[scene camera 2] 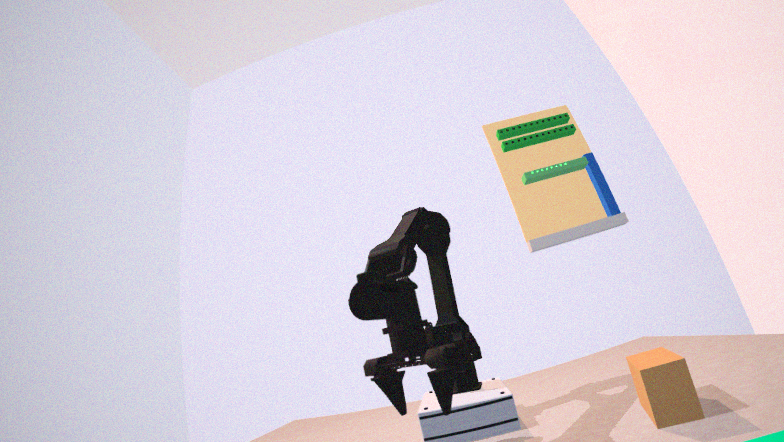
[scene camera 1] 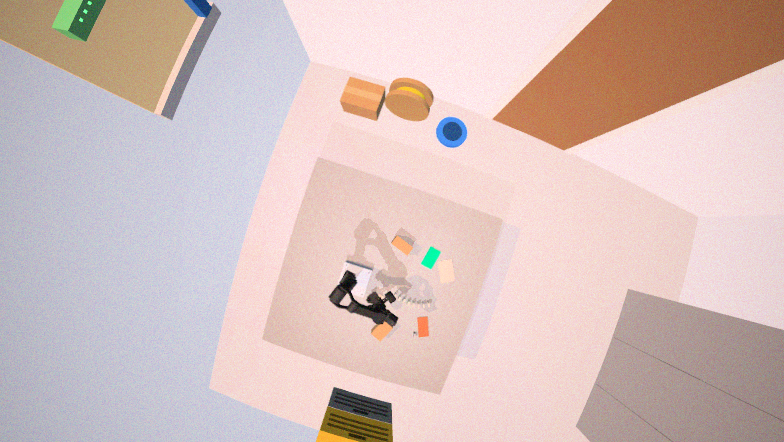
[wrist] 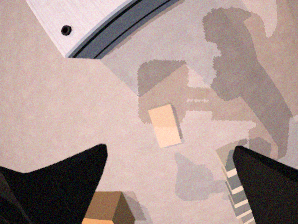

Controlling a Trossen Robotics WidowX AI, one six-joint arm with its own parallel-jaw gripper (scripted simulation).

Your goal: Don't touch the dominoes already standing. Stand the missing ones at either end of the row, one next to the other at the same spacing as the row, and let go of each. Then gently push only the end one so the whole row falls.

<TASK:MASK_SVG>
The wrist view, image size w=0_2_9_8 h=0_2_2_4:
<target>my gripper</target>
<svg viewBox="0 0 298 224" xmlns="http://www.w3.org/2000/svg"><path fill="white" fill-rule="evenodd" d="M235 147L233 153L235 169L237 169L243 192L246 193L247 201L249 201L255 224L298 224L298 169L278 163L277 160L265 157L261 153L250 151L249 148L242 147L242 145ZM106 145L101 143L94 145L94 147L85 149L85 151L77 153L77 155L69 156L68 159L61 160L57 164L51 164L49 167L47 165L47 167L36 169L33 172L12 171L12 169L0 167L0 224L81 224L86 212L88 212L86 209L88 209L90 202L92 202L94 190L97 189L102 173L104 173L102 171L104 171L106 159L108 159Z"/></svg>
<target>pale domino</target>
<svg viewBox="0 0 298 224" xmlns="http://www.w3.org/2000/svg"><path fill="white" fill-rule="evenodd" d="M170 103L148 109L150 121L152 121L160 148L178 144L181 139Z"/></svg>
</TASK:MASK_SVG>
